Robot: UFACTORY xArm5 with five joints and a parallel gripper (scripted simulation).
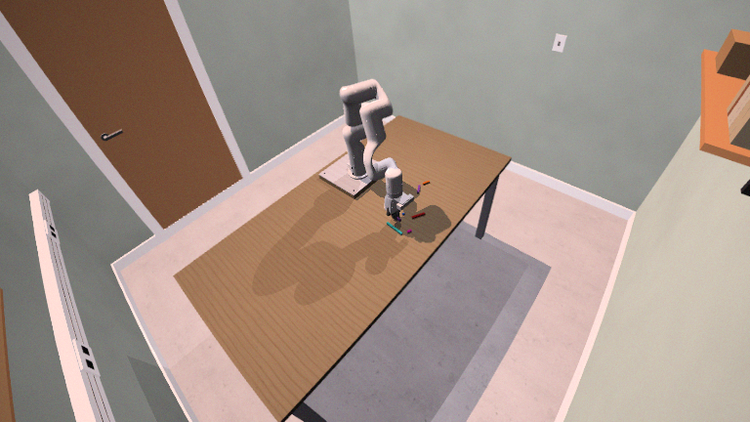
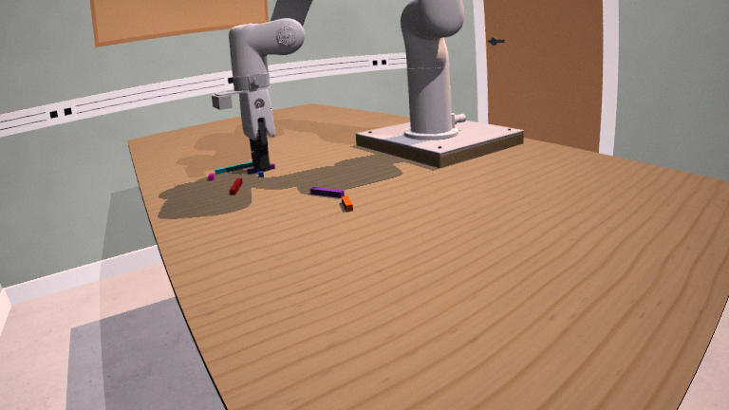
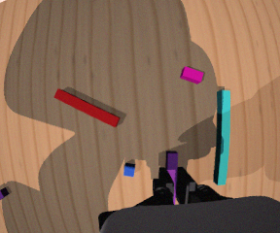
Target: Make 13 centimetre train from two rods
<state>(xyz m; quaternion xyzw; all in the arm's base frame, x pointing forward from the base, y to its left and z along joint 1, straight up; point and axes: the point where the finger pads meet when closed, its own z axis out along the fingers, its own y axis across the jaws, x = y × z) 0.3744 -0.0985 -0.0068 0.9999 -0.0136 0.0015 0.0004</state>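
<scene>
My hand is 40 mm to the right of the blue rod, 20 mm above it and 10 mm short of it. From my hand the other things lie so: turquoise rod 60 mm to the right, 40 mm ahead, 20 mm below; then magenta rod 110 mm ahead, 20 mm to the right, 20 mm below; then red rod 80 mm to the left, 80 mm ahead, 20 mm below.
</scene>
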